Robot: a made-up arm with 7 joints. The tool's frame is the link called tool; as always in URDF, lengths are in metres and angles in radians. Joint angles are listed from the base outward. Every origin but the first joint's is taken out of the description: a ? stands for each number. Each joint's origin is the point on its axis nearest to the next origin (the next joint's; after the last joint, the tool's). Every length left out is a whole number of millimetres.
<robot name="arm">
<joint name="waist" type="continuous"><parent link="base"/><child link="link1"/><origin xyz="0.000 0.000 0.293" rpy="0.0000 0.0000 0.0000"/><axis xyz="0 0 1"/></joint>
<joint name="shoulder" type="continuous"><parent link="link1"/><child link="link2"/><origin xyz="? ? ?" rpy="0.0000 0.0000 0.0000"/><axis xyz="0 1 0"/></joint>
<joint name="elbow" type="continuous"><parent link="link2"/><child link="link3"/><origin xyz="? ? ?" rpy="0.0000 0.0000 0.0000"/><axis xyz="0 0 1"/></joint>
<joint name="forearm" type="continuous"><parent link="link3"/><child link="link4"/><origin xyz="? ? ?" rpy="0.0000 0.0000 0.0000"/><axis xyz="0 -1 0"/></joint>
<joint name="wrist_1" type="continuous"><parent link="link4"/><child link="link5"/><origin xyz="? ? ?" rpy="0.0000 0.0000 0.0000"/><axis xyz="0 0 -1"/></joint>
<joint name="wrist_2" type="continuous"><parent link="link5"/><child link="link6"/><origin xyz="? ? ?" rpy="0.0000 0.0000 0.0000"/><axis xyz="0 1 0"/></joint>
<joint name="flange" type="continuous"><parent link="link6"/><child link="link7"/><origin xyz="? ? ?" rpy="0.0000 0.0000 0.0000"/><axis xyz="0 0 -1"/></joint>
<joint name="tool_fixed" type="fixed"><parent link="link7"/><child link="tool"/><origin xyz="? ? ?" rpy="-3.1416 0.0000 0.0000"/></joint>
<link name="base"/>
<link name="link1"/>
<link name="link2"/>
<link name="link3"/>
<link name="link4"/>
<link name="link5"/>
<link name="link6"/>
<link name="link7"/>
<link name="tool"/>
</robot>
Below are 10 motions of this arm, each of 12 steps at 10 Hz.
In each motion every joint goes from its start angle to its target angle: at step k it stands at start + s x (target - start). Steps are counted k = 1, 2, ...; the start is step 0. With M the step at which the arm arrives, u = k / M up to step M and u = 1 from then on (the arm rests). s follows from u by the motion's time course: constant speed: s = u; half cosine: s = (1 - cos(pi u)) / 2; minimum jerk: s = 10 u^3 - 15 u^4 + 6 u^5.
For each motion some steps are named. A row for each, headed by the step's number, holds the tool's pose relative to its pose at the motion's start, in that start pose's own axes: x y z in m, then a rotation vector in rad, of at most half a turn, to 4 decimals.
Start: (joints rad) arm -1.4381 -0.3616 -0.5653 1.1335 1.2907 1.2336 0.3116
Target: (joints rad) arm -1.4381 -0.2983 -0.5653 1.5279 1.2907 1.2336 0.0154
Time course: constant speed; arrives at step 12
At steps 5, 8, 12:
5: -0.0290 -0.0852 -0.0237 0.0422 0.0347 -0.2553
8: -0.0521 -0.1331 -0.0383 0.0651 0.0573 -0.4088
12: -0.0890 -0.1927 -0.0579 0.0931 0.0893 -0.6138

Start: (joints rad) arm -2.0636 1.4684 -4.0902 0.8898 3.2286 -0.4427 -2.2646
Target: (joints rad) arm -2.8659 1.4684 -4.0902 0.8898 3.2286 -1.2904 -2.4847
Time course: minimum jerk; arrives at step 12
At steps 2, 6, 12:
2: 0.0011 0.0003 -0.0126 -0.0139 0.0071 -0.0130
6: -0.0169 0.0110 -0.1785 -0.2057 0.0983 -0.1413
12: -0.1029 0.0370 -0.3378 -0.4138 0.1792 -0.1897

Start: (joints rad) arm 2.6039 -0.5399 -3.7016 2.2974 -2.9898 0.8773 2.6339
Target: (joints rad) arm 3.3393 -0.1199 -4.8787 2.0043 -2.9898 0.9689 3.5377
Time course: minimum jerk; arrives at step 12
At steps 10, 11, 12:
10: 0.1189 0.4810 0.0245 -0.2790 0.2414 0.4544
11: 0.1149 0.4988 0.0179 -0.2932 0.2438 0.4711
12: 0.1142 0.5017 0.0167 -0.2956 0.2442 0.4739

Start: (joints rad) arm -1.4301 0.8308 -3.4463 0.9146 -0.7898 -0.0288 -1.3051
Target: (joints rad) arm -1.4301 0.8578 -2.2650 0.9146 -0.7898 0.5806 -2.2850
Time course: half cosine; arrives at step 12
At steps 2, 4, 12:
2: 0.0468 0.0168 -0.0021 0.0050 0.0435 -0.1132
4: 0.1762 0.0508 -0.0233 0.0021 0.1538 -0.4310
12: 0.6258 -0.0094 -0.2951 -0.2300 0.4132 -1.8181

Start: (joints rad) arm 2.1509 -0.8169 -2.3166 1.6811 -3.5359 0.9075 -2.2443
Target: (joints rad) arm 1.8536 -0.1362 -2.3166 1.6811 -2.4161 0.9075 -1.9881
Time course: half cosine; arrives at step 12
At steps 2, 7, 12:
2: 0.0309 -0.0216 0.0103 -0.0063 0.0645 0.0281
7: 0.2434 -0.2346 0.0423 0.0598 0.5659 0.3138
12: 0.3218 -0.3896 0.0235 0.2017 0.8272 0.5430

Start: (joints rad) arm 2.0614 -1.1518 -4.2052 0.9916 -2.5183 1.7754 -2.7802
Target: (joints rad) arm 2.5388 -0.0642 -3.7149 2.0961 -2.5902 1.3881 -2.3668
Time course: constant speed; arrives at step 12
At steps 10, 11, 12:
10: 0.8558 -0.1847 0.4564 -0.0882 0.8610 1.8736
11: 0.9494 -0.1014 0.4601 -0.0909 0.9763 2.0425
12: 1.0272 -0.0011 0.4543 -0.0955 1.1005 2.2041

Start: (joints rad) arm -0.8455 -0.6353 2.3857 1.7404 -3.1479 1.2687 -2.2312
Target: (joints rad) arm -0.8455 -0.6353 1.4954 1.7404 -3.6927 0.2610 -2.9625
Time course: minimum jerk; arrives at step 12
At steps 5, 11, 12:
5: 0.1487 0.1365 -0.0567 -0.2150 -0.3217 -0.6320
11: 0.5800 0.1793 -0.2040 -0.8111 -0.9737 -1.7654
12: 0.5836 0.1781 -0.2051 -0.8173 -0.9794 -1.7732

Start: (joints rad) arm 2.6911 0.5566 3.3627 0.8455 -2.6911 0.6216 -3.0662
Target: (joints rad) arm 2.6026 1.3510 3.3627 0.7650 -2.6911 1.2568 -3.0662
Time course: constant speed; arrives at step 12
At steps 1, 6, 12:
1: 0.0427 -0.0109 -0.0023 0.0219 0.1103 -0.0020
6: 0.2505 -0.0667 -0.0689 0.1357 0.6605 -0.0063
12: 0.4446 -0.1276 -0.2616 0.2874 1.3165 0.0047

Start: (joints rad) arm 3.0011 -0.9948 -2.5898 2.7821 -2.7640 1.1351 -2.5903
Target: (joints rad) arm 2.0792 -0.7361 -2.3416 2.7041 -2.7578 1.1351 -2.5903
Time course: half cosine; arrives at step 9
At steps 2, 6, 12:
2: 0.0700 -0.0017 0.0699 0.0361 0.0769 -0.0375
6: 0.4685 -0.1439 0.3308 0.2843 0.4462 -0.2335
12: 0.6093 -0.2501 0.3758 0.4025 0.5658 -0.3130

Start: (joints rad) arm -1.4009 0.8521 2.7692 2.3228 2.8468 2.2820 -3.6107
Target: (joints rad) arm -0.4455 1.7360 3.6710 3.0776 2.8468 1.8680 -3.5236
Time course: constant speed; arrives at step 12
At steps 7, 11, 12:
7: 0.0137 0.7552 0.2619 -0.8192 0.2604 -0.7239
11: 0.3871 1.1699 0.1904 -1.1179 0.5226 -1.1991
12: 0.5139 1.2324 0.1607 -1.1685 0.6030 -1.3174

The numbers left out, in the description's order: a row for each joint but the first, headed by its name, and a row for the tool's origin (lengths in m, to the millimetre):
shoulder: 0.000 0.000 0.000
elbow: 0.000 0.000 0.379
forearm: 0.052 0.000 0.000
wrist_1: 0.110 0.000 -0.486
wrist_2: 0.000 0.000 0.000
flange: 0.121 0.000 -0.154
tool: 0.000 0.000 0.000

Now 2 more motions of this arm.
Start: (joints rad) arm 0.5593 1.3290 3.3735 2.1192 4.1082 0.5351 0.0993
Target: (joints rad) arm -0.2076 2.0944 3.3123 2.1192 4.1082 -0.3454 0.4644
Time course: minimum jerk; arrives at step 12
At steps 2, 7, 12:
2: 0.0096 0.0257 -0.0150 -0.0319 0.0311 -0.0035
7: 0.2253 0.3220 -0.4540 -0.4495 0.6825 -0.1783
12: 0.3070 0.3259 -0.7890 -0.5575 1.0879 -0.3791

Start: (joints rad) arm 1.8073 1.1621 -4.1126 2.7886 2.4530 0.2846 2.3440
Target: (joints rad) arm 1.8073 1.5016 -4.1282 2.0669 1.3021 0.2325 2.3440
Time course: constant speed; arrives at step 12
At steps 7, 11, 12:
7: -0.1834 -0.1043 -0.1018 0.4649 0.0225 -0.5128
11: -0.2523 -0.1596 -0.1783 0.7257 0.1396 -0.7467
12: -0.2647 -0.1735 -0.1985 0.7859 0.1816 -0.7985

